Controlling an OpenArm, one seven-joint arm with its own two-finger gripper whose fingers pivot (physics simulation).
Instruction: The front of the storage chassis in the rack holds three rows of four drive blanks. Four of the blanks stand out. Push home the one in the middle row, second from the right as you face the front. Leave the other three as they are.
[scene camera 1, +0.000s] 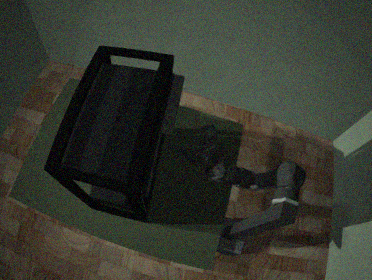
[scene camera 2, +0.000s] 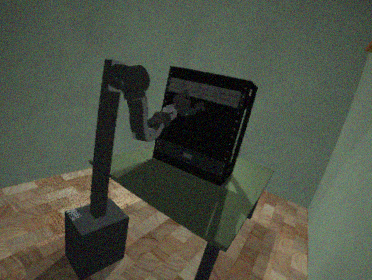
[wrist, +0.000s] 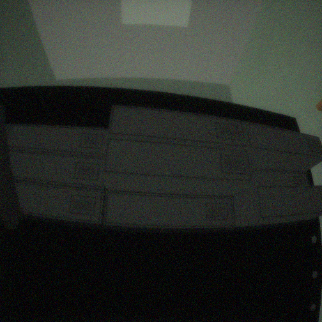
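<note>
The storage chassis (scene camera 2: 220, 94) sits high in the black rack (scene camera 1: 162, 82) (scene camera 2: 210, 77). In the wrist view, the middle-row blank second from the right (wrist: 165, 156) stands out beyond the bottom blank (wrist: 160, 209) of its column. The top blank (wrist: 170, 120) above it also stands out. In the right column, the bottom blank (wrist: 287, 202) stands out and the top blank (wrist: 280, 142) seems to; the middle one looks recessed. My gripper (scene camera 1: 196, 143) (scene camera 2: 193, 103) is open, in front of the rack and apart from the blanks. One finger (wrist: 9, 185) shows at the wrist view's left edge. The leftmost column is hidden there.
The rack stands on a green table (scene camera 1: 100, 222) (scene camera 2: 252, 170). A dark unit (scene camera 2: 200, 158) fills the rack's bottom, with a black opening between it and the chassis. The arm's post (scene camera 2: 103, 150) rises from a box base (scene camera 2: 95, 240) before the table. Lighting is very dim.
</note>
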